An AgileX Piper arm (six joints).
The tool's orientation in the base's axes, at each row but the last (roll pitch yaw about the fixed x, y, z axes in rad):
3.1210, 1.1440, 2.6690
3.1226, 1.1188, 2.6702
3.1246, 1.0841, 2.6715
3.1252, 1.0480, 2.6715
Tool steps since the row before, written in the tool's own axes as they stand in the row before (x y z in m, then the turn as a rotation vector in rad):
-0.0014, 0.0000, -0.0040, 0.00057, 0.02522, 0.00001
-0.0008, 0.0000, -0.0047, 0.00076, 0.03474, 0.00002
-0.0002, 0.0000, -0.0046, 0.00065, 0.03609, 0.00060
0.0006, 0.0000, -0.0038, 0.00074, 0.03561, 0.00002
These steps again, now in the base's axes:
-0.0028, 0.0013, 0.0029, 0.01085, 0.02277, -0.00031
-0.0035, 0.0017, 0.0028, 0.01497, 0.03136, -0.00040
-0.0036, 0.0017, 0.0023, 0.01607, 0.03232, -0.00057
-0.0032, 0.0016, 0.0014, 0.01536, 0.03213, -0.00036

